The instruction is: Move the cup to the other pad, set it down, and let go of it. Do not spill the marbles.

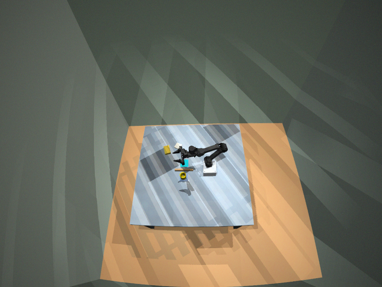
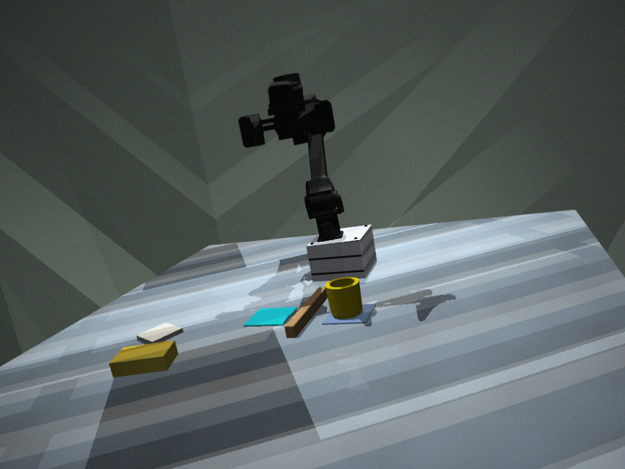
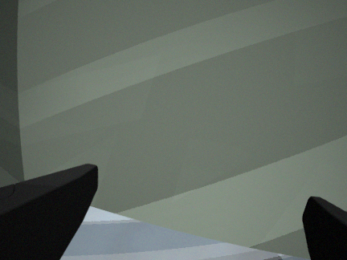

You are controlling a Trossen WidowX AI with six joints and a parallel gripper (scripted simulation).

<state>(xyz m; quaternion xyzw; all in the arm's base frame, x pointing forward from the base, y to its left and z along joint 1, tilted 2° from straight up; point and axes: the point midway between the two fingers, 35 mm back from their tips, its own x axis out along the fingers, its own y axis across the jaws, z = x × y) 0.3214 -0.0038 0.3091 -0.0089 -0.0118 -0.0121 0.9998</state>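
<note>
The yellow cup lies 60 mm behind my gripper tip, 60 mm to the left of it and 370 mm below it. Round my gripper tip: orange marble: 50 mm behind, 50 mm to the left, 390 mm below; wooden bar: 80 mm behind, 20 mm to the right, 400 mm below; green marble: 60 mm behind, 70 mm to the left, 390 mm below.
</note>
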